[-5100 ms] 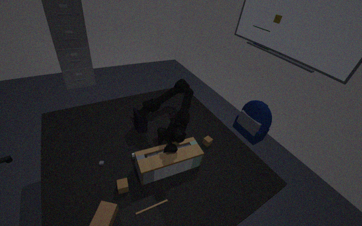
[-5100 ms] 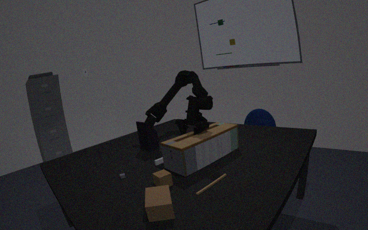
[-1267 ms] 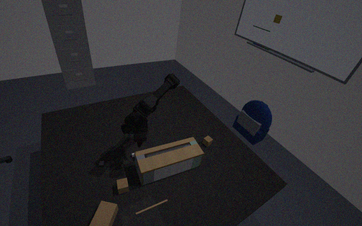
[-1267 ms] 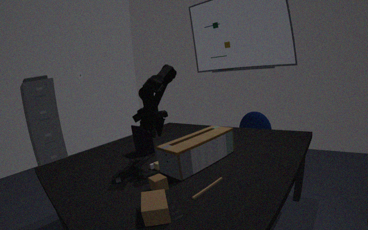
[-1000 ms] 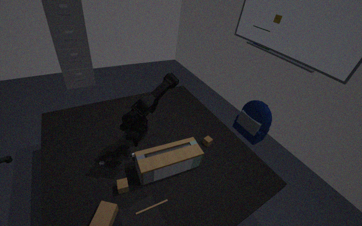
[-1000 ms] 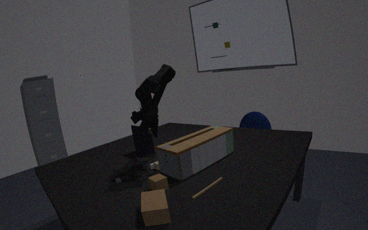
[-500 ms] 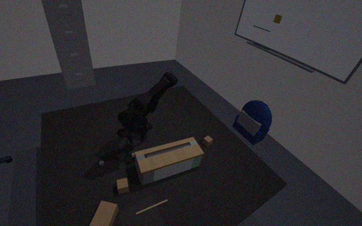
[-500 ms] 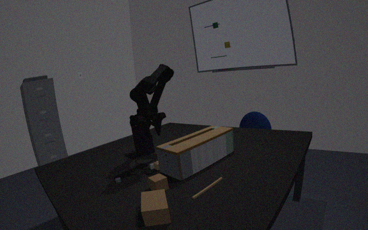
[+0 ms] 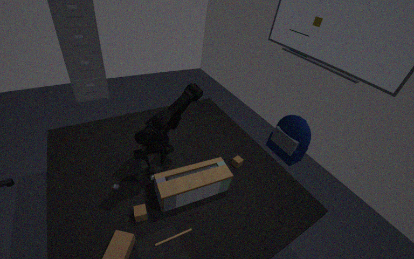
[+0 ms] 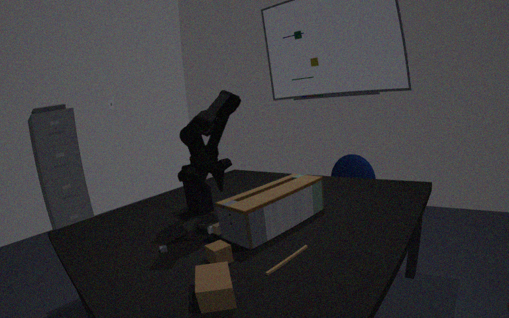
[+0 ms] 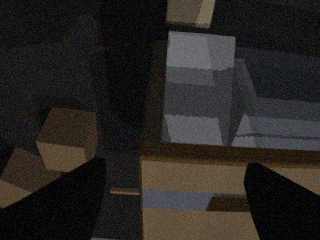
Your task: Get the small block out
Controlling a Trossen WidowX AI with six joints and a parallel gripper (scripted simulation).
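Now: gripper tip 13 cm above the tan block, 2 cm past it and 1 cm to the right of it. From my gripper tip the other things lie so: thin stick: 30 cm ahead, 15 cm below; tan box: 28 cm ahead, 22 cm to the right, 12 cm below; tan cube: 15 cm ahead, 12 cm below, 11 cm to the right.
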